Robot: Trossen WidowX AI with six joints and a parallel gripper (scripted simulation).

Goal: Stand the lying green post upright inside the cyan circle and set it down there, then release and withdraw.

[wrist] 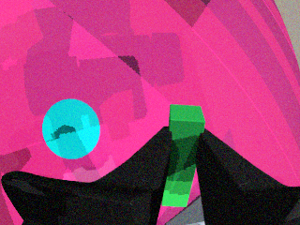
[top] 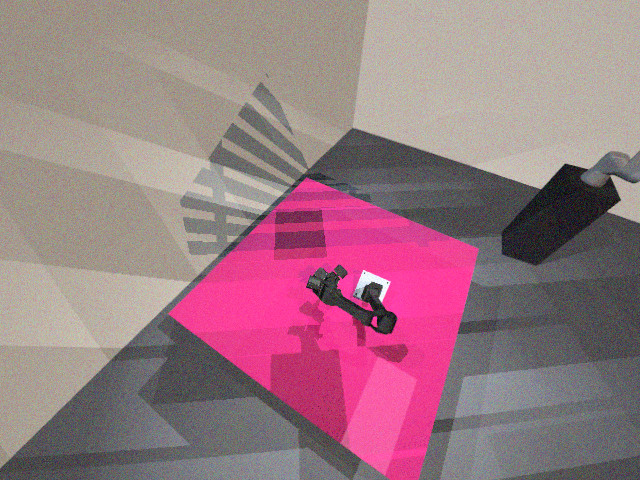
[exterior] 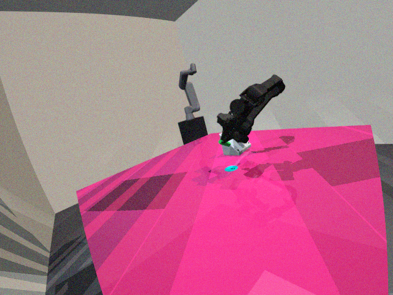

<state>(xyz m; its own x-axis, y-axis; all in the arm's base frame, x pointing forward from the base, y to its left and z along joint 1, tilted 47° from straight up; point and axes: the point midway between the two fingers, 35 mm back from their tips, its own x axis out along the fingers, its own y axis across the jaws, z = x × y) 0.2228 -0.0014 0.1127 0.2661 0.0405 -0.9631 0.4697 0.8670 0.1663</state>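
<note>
Now: the cyan circle 2 cm ahead of my gripper tip, 4 cm to the left of it and 12 cm below it. From my gripper tip the other things lie so: green post: 2 cm behind, 1 cm below.
</note>
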